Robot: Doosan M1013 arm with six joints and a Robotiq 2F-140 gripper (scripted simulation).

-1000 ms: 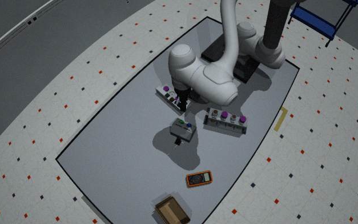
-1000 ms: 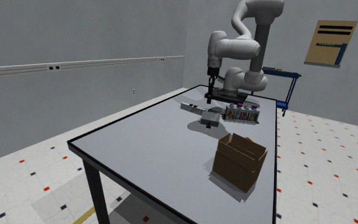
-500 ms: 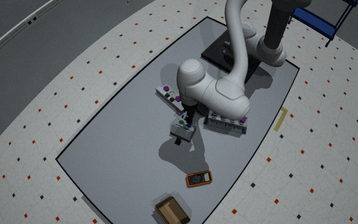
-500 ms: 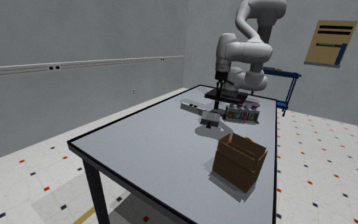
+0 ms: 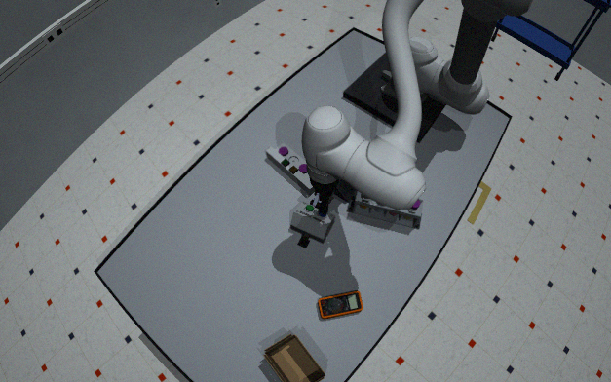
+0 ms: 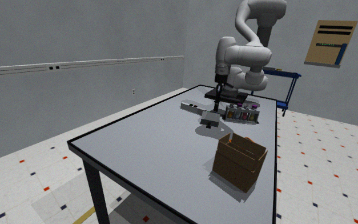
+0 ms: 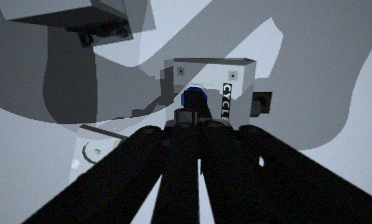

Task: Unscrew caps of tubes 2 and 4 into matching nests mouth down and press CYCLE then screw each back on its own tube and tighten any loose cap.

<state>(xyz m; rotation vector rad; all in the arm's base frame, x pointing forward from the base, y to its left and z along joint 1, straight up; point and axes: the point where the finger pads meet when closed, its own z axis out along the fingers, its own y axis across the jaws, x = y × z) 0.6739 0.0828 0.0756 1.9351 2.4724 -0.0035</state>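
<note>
The blue key lies 5 cm below my hand. From my hand the other things lie so: green key (1 cm ahead, 4 cm to the right, 5 cm below); then key housing (2 cm ahead, 2 cm to the right, 6 cm below); then purple cap (15 cm behind, 12 cm to the left).
</note>
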